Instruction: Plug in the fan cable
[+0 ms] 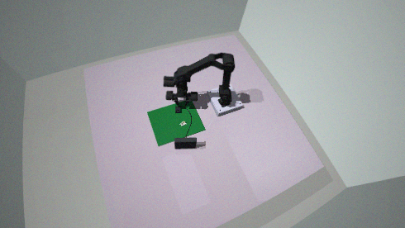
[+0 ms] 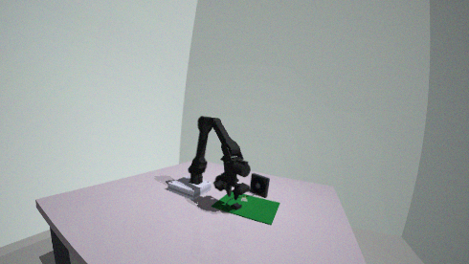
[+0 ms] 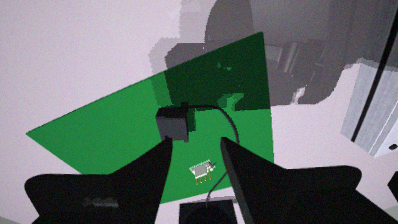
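Now: gripper tip 40 mm above the black fan plug and 30 mm short of it. Round my gripper tip: white four-pin fan header: 100 mm to the left, 50 mm below, 40 mm ahead; then green board: 70 mm ahead, 60 mm to the left, 60 mm below; then black fan: 230 mm to the left, 80 mm ahead, 10 mm above.
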